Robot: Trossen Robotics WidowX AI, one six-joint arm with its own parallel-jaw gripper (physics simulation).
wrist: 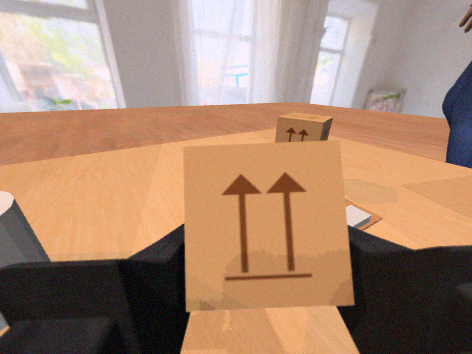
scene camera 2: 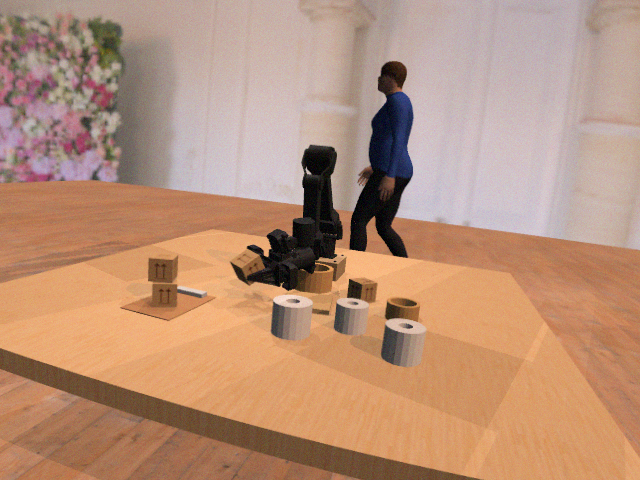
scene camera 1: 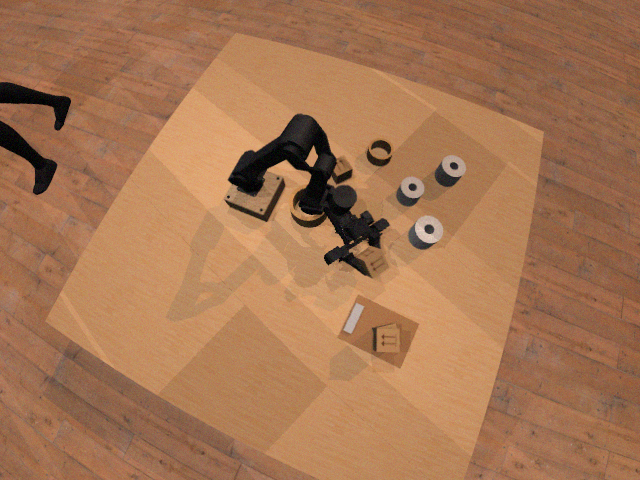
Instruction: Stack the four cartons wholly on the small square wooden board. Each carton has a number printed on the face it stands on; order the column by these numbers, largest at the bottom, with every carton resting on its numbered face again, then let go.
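Frame: origin at the arm's base, x back, y right, z up, level; metres.
Seen in the pictures: gripper, fingertip midpoint: (wrist: pixel 253 216) (scene camera 2: pixel 241 274) (scene camera 1: pixel 374 269); arm's base, link origin: (scene camera 2: pixel 325 255) (scene camera 1: pixel 250 184).
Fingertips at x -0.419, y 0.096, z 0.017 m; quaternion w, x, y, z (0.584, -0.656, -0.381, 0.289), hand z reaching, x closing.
Pixels of each thing's top centre, then the offset from my fingertips to it. "*": a spot on its surface instead.
- brown wooden board, top centre: (wrist: pixel 290 189) (scene camera 2: pixel 171 297) (scene camera 1: pixel 379 331) dx -0.080, dy +0.136, dz -0.062 m
- lower carton, top centre: (scene camera 2: pixel 164 280) dx -0.096, dy +0.143, dz -0.018 m
- slightly larger upper carton, top centre: (wrist: pixel 306 116) (scene camera 2: pixel 163 256) (scene camera 1: pixel 388 340) dx -0.088, dy +0.154, dz +0.036 m
- fourth carton, top centre: (scene camera 2: pixel 363 280) (scene camera 1: pixel 340 165) dx +0.202, dy -0.259, dz -0.020 m
- pale bar, surface spot: (wrist: pixel 357 216) (scene camera 1: pixel 348 325) * dx +0.004, dy +0.156, dz -0.062 m
- larger wooden ring, top centre: (scene camera 2: pixel 313 267) (scene camera 1: pixel 308 202) dx +0.238, dy -0.110, dz -0.015 m
- smaller ring, top centre: (scene camera 2: pixel 403 302) (scene camera 1: pixel 381 148) dx +0.111, dy -0.375, dz -0.032 m
- nearest roll, top centre: (scene camera 2: pixel 293 300) (scene camera 1: pixel 429 229) dx -0.101, dy -0.166, dz -0.005 m
My gripper (scene camera 1: pixel 367 256) (scene camera 2: pixel 256 271) (wrist: pixel 253 216) is shut on a carton (scene camera 1: pixel 374 262) (scene camera 2: pixel 248 265) (wrist: pixel 267 200), held tilted above the table, its two-arrow face towards the wrist camera. The brown wooden board (scene camera 1: pixel 388 315) (scene camera 2: pixel 170 313) (wrist: pixel 375 219) lies apart from it. On the board stand two stacked cartons: the lower carton (scene camera 2: pixel 164 296) and the slightly larger upper carton (scene camera 1: pixel 387 341) (scene camera 2: pixel 162 268) (wrist: pixel 299 129), arrows up, slightly turned. A fourth carton (scene camera 1: pixel 342 170) (scene camera 2: pixel 361 290) stands on the table near the arm. The numbered faces are hidden.
A pale bar (scene camera 1: pixel 354 318) (scene camera 2: pixel 191 292) (wrist: pixel 357 216) lies on the board. A larger wooden ring (scene camera 1: pixel 308 222) (scene camera 2: pixel 323 282) stands by the arm base (scene camera 1: pixel 256 198). A smaller ring (scene camera 1: pixel 379 161) (scene camera 2: pixel 402 311) and three grey rolls, including the nearest roll (scene camera 1: pixel 424 240) (scene camera 2: pixel 292 321), stand on the table.
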